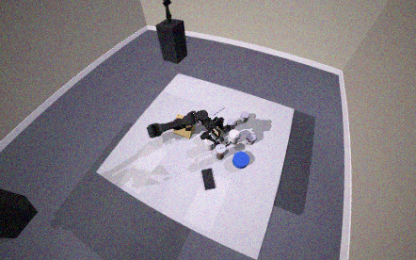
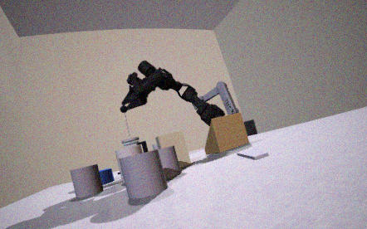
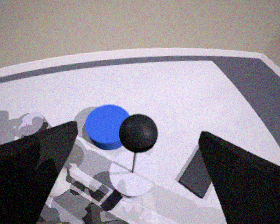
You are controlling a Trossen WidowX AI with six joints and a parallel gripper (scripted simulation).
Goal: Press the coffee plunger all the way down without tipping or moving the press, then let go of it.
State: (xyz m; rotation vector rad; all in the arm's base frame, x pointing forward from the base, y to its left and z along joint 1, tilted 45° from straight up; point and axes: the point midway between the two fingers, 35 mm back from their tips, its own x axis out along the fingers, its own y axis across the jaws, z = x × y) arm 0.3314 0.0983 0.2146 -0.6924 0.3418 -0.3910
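My gripper tip is 140 mm above the coffee press, 10 mm to the right of it and 10 mm past it. The rest, counted from my gripper tip: blue disc: 250 mm below, 160 mm ahead, 40 mm to the left.
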